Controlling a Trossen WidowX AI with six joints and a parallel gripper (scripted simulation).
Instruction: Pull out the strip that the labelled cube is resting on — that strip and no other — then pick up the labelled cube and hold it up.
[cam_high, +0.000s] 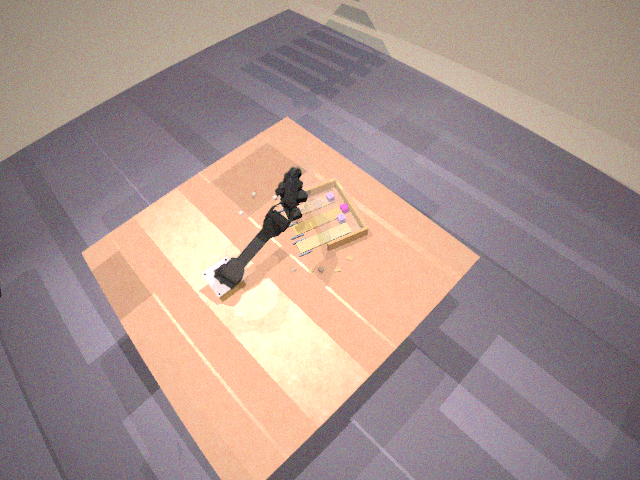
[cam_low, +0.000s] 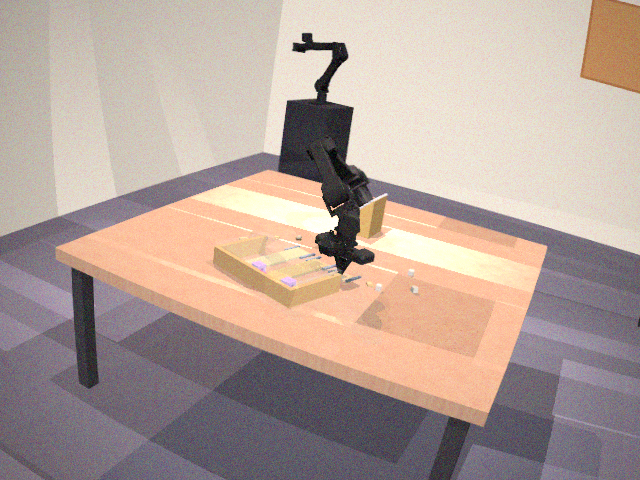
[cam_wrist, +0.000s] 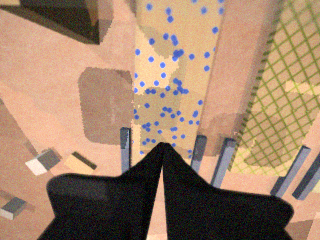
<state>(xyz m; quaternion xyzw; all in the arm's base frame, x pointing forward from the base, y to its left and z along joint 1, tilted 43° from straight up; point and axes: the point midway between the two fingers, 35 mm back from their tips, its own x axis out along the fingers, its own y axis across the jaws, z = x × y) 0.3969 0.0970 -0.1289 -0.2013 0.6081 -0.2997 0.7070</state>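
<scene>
Now: the cross-hatched strip 11 cm to the right of my gripper tip and 8 cm ahead of it.
</scene>
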